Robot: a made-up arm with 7 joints.
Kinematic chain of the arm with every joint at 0, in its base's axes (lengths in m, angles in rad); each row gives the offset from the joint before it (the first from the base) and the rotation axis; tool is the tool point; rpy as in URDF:
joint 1: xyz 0 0 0.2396 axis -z
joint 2: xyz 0 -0.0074 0.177 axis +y
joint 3: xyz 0 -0.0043 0.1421 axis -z
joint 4: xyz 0 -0.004 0.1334 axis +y
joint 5: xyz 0 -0.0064 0.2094 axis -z
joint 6: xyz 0 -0.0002 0.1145 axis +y
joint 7: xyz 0 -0.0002 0.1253 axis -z
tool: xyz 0 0 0 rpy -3.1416 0 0
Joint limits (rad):
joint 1: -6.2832..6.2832
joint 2: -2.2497..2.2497
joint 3: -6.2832..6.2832
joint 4: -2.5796..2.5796
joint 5: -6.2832..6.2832
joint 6: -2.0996..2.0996
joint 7: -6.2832..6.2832
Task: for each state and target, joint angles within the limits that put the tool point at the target. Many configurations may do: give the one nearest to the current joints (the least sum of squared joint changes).
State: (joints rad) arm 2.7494 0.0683 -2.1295 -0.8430 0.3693 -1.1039 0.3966
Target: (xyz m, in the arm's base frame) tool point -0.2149 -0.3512 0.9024
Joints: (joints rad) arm 1.8182 0.2371 -2.7674 -0.5383 0.1560 -0.9498 0.3966
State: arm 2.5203 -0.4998 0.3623 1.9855 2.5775 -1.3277 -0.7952
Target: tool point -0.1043 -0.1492 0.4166
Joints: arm 2.3030 -0.2883 0.1403 2.3907 2.5516 -1.3383 -0.7952
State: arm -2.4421 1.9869 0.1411 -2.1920 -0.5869 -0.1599 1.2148
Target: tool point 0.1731 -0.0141 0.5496
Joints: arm -2.4631 1.3950 -0.2314 -2.5796 -0.5208 -0.6380 1.2148
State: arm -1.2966 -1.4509 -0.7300 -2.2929 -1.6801 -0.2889 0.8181
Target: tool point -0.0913 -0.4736 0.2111
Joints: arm -0.8087 -1.0848 -0.5005 -1.6113 -1.7288 -0.2466 0.8181
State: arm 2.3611 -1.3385 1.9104 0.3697 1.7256 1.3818 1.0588
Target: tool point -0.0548 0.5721 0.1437
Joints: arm 1.7868 -1.7414 1.8408 0.6111 1.6502 1.1791 1.0588
